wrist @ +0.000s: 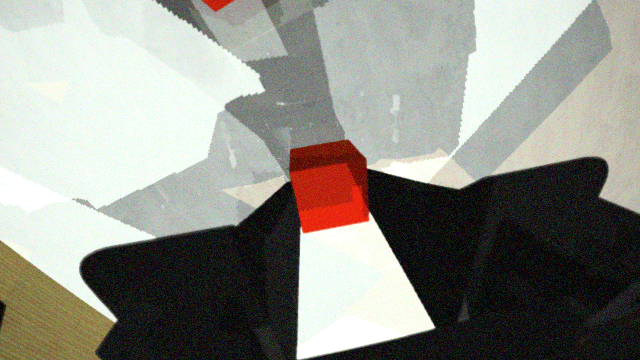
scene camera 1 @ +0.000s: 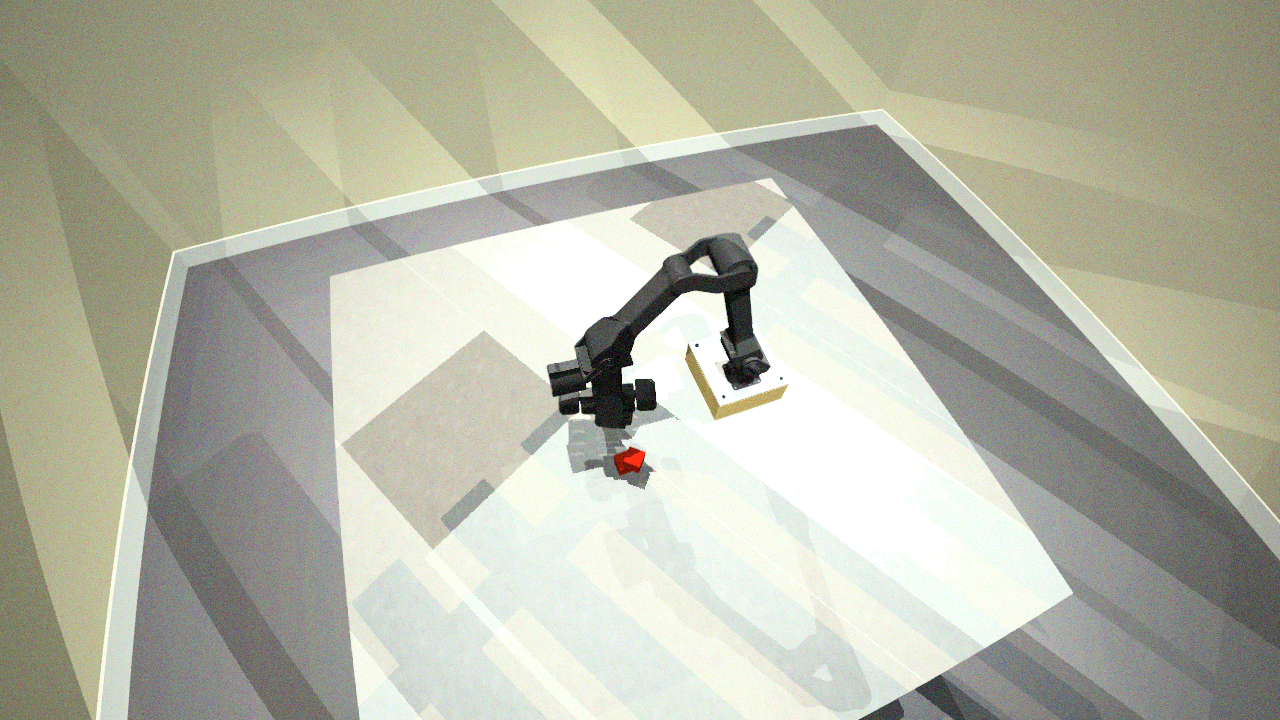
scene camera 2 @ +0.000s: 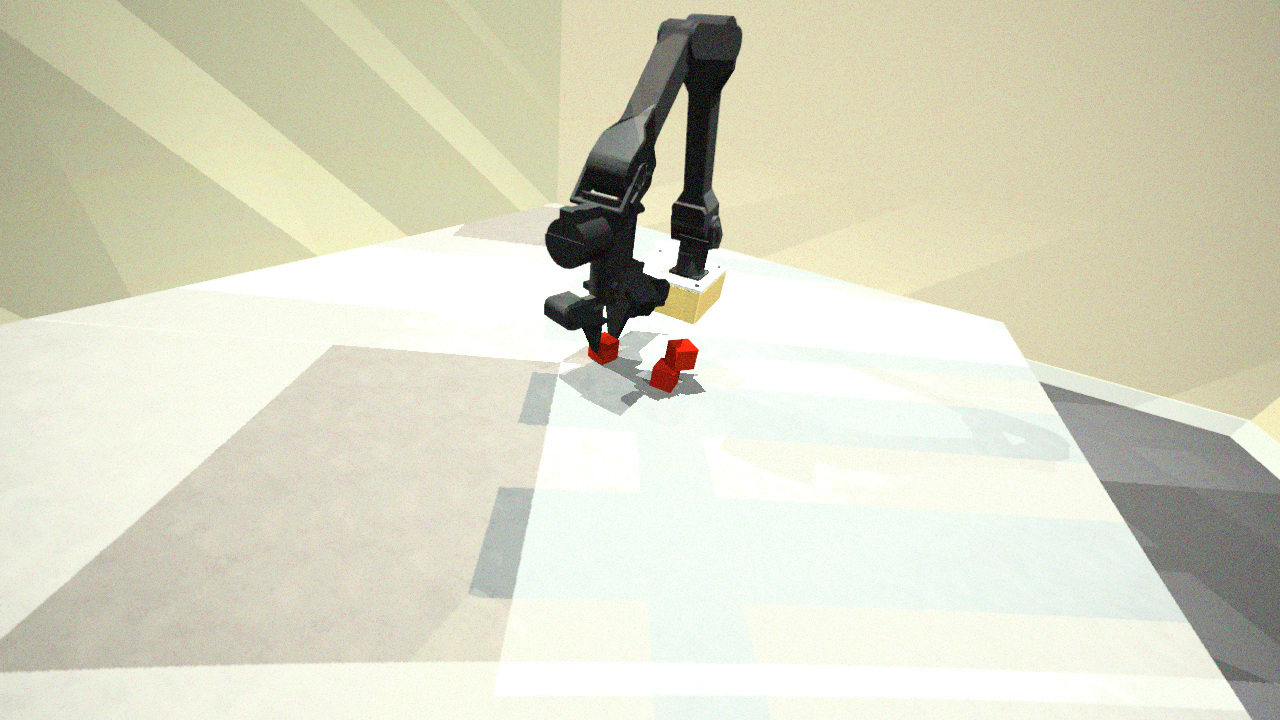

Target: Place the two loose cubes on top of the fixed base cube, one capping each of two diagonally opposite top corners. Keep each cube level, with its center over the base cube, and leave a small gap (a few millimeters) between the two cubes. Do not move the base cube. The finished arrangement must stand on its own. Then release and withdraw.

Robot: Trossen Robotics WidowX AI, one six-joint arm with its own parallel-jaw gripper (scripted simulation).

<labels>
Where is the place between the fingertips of my gripper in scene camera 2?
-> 603, 347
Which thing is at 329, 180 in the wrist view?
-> A red cube.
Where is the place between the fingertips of my gripper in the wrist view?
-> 327, 183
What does my gripper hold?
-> A red cube.
</labels>
